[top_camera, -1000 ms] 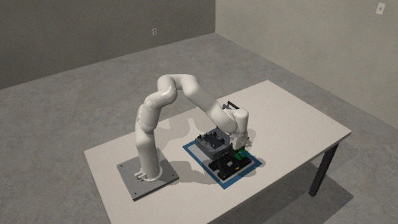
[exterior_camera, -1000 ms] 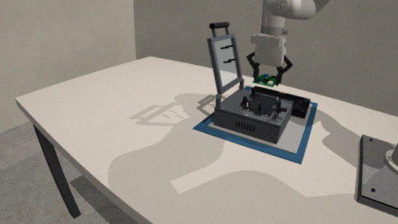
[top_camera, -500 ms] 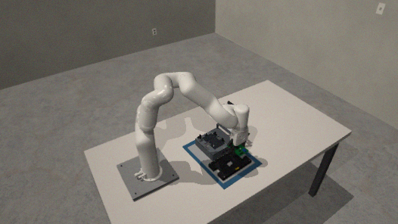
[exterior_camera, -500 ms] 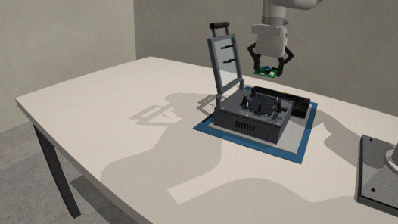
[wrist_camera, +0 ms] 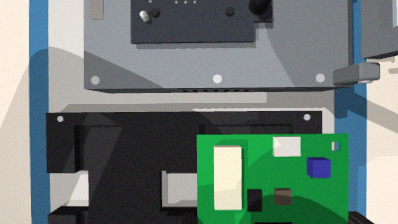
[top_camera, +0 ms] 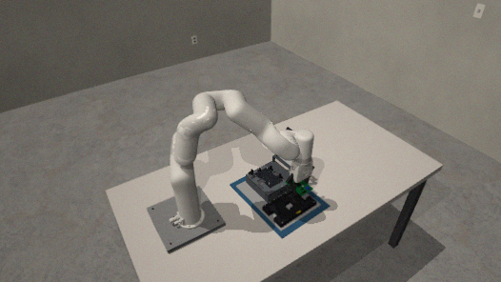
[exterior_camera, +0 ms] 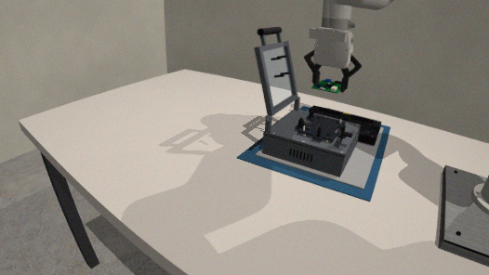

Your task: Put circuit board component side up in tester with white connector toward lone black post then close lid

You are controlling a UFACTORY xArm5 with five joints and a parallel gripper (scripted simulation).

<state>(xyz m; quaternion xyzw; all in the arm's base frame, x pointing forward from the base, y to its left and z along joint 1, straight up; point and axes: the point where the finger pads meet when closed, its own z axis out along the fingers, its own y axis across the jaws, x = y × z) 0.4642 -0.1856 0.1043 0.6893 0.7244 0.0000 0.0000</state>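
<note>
My gripper is now right at the green circuit board. Round my hand: dark nest 17 cm to the left, 5 cm below, 4 cm behind; then tester lid 17 cm to the left, 8 cm ahead, 6 cm above.
</note>
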